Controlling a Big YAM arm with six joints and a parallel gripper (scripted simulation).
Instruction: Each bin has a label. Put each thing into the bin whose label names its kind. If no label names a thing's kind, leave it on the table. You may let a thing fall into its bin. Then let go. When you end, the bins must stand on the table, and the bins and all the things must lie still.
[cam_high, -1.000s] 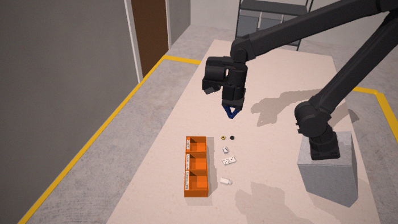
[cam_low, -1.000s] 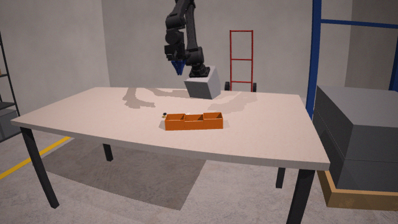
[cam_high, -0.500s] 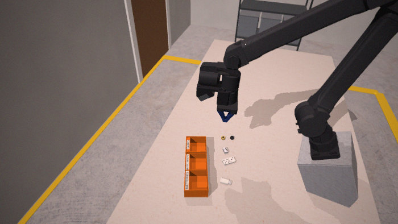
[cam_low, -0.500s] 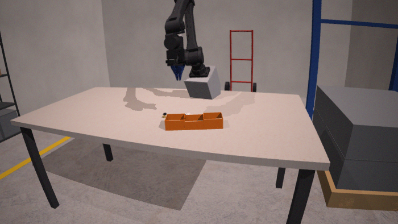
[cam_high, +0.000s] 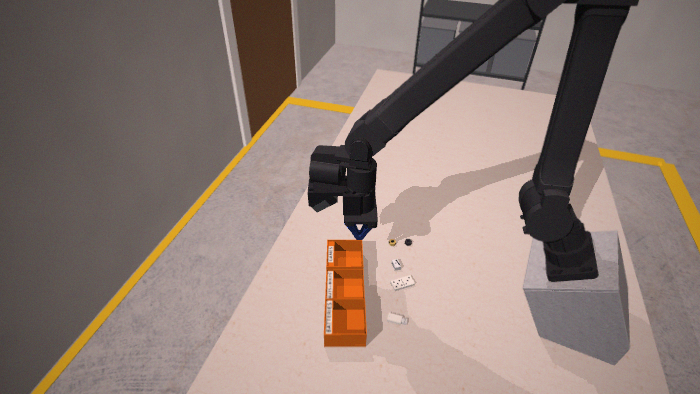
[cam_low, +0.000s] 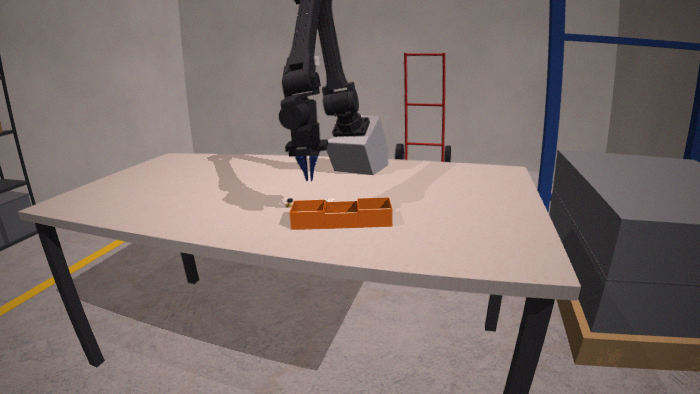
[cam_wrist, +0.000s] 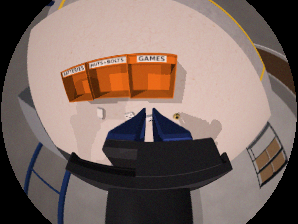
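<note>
Now: the orange three-compartment bin 90 mm below my hand, 80 mm to the left of it and 10 mm ahead of it. Also, from my hand: grey thing (100 mm below, 80 mm behind, 40 mm to the right); then white domino (110 mm below, 110 mm behind, 10 mm to the left); then brass nut (110 mm below, 100 mm to the right, 60 mm behind).
</note>
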